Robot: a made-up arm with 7 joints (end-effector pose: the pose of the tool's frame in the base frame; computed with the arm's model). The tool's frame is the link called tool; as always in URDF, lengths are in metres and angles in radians.
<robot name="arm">
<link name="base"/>
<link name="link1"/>
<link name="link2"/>
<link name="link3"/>
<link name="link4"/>
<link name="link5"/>
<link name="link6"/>
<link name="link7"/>
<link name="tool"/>
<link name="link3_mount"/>
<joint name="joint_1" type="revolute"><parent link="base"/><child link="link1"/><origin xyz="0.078 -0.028 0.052"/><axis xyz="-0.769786 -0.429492 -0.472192"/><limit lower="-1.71" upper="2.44"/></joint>
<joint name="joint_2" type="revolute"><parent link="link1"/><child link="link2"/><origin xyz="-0.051 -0.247 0.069"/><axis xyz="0 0 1"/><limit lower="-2.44" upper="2.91"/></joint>
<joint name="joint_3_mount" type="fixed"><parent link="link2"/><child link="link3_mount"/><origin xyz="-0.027 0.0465 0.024"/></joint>
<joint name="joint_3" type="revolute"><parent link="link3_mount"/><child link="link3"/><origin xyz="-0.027 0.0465 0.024"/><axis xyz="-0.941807 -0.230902 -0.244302"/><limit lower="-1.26" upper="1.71"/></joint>
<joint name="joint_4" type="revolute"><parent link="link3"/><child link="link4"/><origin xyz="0.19 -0.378 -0.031"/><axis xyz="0 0 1"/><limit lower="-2.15" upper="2.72"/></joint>
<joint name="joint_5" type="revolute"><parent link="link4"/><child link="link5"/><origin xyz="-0.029 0.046 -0.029"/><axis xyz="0 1 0"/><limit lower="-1.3" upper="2.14"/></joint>
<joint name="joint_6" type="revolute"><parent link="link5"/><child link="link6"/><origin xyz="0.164 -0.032 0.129"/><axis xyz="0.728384 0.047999 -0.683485"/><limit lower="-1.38" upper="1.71"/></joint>
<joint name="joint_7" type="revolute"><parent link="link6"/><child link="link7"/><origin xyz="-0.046 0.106 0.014"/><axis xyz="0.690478 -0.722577 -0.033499"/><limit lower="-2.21" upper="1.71"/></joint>
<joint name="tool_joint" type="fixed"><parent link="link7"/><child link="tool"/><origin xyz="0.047 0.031 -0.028"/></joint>
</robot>
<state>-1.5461 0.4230 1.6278 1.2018 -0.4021 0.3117 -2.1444</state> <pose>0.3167 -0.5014 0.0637 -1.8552 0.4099 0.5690</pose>
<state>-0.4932 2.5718 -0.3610 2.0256 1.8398 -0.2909 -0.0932</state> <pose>0.0876 0.0273 -0.1852 3.0736 1.1643 1.9687</pose>
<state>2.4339 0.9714 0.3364 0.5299 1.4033 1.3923 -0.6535</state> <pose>0.0110 0.0669 0.3430 -0.0066 -0.7224 -3.0136</pose>
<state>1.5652 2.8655 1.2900 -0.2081 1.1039 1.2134 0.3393</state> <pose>-0.0482 0.5730 -0.0279 -0.9942 -0.1607 0.4936</pose>
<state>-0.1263 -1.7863 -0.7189 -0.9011 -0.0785 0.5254 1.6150</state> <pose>-0.2895 -0.5936 -0.0212 1.3316 -0.0444 2.5565</pose>
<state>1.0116 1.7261 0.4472 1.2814 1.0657 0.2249 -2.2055</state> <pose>0.0408 -0.0363 0.2904 1.6448 -0.1664 0.1302</pose>
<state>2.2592 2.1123 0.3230 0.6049 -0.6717 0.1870 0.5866</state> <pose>0.0251 0.3853 0.0088 -0.0428 0.8371 1.0766</pose>
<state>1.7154 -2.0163 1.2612 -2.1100 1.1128 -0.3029 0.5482</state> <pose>-0.1582 0.6431 -0.0381 0.3666 1.0034 0.8840</pose>
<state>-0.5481 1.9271 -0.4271 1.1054 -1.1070 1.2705 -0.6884</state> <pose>0.3906 -0.0520 0.1337 0.7777 -0.8116 -2.9798</pose>
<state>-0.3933 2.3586 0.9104 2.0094 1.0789 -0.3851 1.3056</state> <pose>0.3200 -0.2808 0.2088 0.0388 1.1863 -2.7068</pose>
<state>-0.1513 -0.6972 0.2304 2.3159 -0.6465 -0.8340 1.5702</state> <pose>-0.1194 -0.6366 0.3123 -0.4130 -1.4722 3.0954</pose>
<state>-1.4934 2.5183 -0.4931 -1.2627 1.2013 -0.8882 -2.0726</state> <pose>-0.1164 0.0459 0.0530 -2.6426 0.6484 1.7225</pose>
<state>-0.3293 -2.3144 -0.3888 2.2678 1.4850 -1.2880 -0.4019</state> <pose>-0.2040 -0.2373 -0.1360 0.4766 0.9692 2.1231</pose>
